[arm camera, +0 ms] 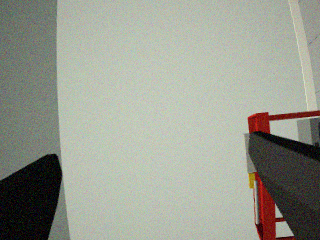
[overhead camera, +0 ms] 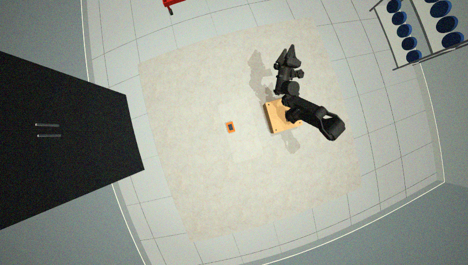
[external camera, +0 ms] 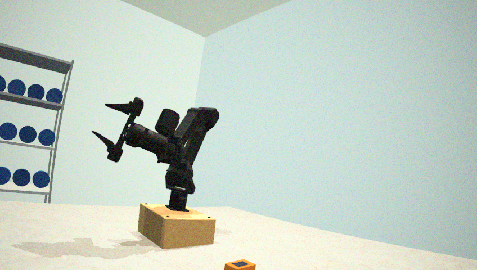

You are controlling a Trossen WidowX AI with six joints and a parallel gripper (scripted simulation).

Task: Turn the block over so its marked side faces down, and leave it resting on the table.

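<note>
My gripper tip is 32 cm above the orange block, 31 cm short of it and 30 cm to the right of it.
</note>
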